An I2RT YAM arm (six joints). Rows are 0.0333 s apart.
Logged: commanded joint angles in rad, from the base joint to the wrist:
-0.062, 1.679, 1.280, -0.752, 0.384, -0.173
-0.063, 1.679, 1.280, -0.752, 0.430, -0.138
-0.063, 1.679, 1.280, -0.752, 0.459, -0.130
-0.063, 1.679, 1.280, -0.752, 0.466, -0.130
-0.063, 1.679, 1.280, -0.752, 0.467, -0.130
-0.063, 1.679, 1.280, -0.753, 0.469, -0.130
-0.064, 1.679, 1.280, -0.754, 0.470, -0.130
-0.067, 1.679, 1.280, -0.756, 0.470, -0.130
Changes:
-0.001, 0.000, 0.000, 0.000, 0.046, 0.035
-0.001, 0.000, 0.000, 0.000, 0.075, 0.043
-0.001, 0.000, 0.000, 0.000, 0.082, 0.043
-0.001, 0.000, 0.000, 0.000, 0.083, 0.043
-0.001, 0.000, 0.000, -0.001, 0.085, 0.043
-0.002, 0.000, 0.000, -0.002, 0.086, 0.043
-0.005, 0.000, 0.000, -0.004, 0.086, 0.043

